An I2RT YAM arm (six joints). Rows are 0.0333 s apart.
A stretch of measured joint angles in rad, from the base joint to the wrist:
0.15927, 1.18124, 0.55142, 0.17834, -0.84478, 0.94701
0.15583, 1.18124, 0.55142, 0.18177, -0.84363, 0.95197
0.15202, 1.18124, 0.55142, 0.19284, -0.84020, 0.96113
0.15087, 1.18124, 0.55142, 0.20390, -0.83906, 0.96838
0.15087, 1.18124, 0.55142, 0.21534, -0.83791, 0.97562
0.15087, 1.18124, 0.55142, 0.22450, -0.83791, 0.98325
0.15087, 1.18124, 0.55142, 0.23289, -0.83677, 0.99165
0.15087, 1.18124, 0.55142, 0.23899, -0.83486, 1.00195
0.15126, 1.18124, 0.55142, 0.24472, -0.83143, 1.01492
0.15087, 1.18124, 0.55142, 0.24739, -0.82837, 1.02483
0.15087, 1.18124, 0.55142, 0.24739, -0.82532, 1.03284
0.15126, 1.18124, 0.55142, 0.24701, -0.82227, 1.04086
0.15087, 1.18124, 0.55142, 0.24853, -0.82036, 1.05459
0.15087, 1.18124, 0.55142, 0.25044, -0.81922, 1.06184
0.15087, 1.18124, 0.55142, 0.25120, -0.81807, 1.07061
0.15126, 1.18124, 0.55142, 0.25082, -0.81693, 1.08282
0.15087, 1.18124, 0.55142, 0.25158, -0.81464, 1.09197
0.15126, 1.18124, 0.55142, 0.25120, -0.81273, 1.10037
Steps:
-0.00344, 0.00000, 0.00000, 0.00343, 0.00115, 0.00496
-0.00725, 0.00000, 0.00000, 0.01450, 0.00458, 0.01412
-0.00840, 0.00000, 0.00000, 0.02556, 0.00572, 0.02137
-0.00840, 0.00000, 0.00000, 0.03700, 0.00687, 0.02861
-0.00840, 0.00000, 0.00000, 0.04616, 0.00687, 0.03624
-0.00840, 0.00000, 0.00000, 0.05455, 0.00801, 0.04464
-0.00840, 0.00000, 0.00000, 0.06065, 0.00992, 0.05494
-0.00801, 0.00000, 0.00000, 0.06638, 0.01335, 0.06791
-0.00840, 0.00000, 0.00000, 0.06905, 0.01641, 0.07782
-0.00840, 0.00000, 0.00000, 0.06905, 0.01946, 0.08583
-0.00801, 0.00000, 0.00000, 0.06867, 0.02251, 0.09385
-0.00840, 0.00000, 0.00000, 0.07019, 0.02442, 0.10758
-0.00840, 0.00000, 0.00000, 0.07210, 0.02556, 0.11483
-0.00840, 0.00000, 0.00000, 0.07286, 0.02671, 0.12360
-0.00801, 0.00000, 0.00000, 0.07248, 0.02785, 0.13581
-0.00840, 0.00000, 0.00000, 0.07324, 0.03014, 0.14496
-0.00801, 0.00000, 0.00000, 0.07286, 0.03205, 0.15336

